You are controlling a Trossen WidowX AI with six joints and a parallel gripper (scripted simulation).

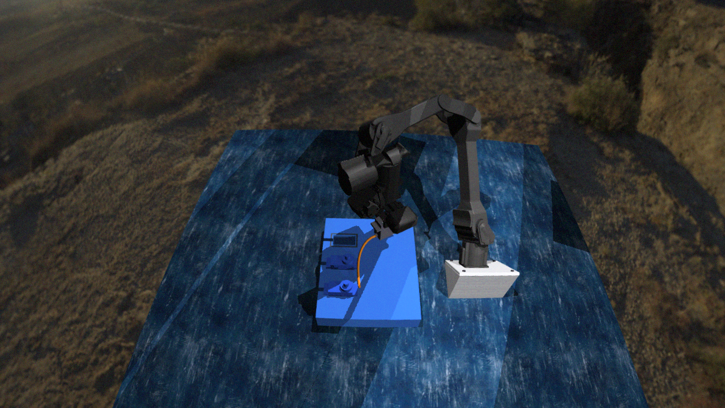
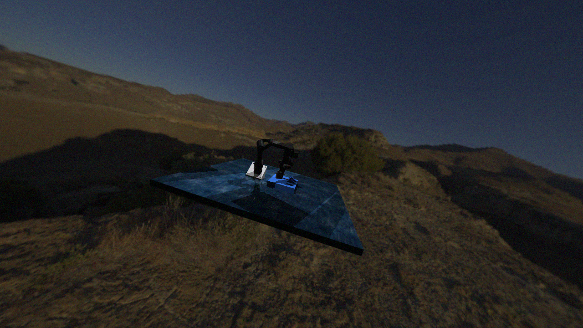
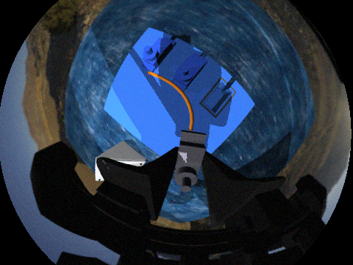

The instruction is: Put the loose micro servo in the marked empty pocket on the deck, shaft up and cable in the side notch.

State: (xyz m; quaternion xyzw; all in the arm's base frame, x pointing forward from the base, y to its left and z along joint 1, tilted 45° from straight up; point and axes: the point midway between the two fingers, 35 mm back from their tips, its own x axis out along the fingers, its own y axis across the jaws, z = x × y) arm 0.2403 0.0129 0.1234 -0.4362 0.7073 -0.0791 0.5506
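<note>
Now: the blue deck 10 cm below my gripper tip, 7 cm to the left of it and 1 cm behind it.
</note>
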